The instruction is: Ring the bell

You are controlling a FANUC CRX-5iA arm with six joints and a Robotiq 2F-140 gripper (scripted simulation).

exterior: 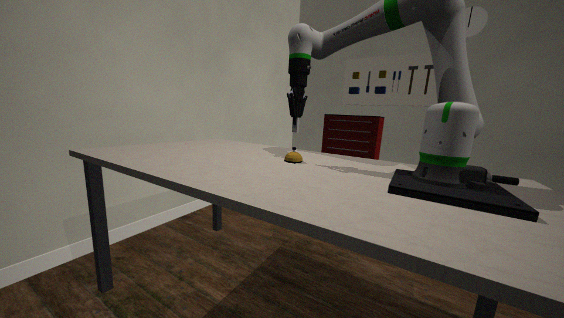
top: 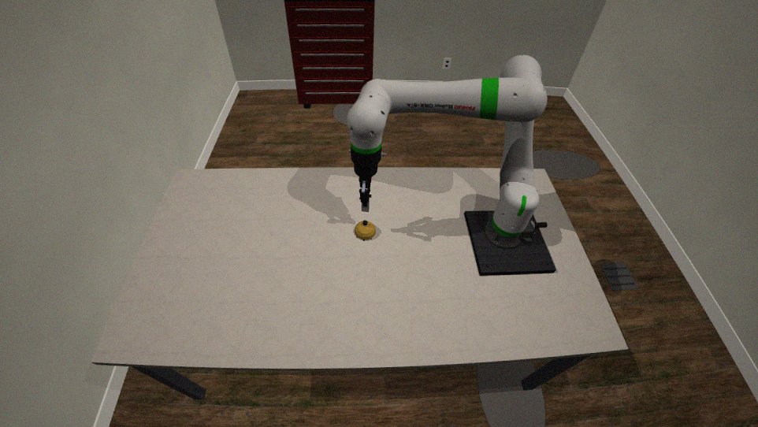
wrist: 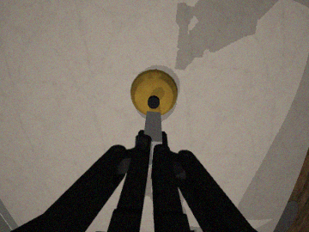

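Now: the bell button 110 mm below my hand. From my hand the other things lie so: small yellow dome bell 130 mm below.
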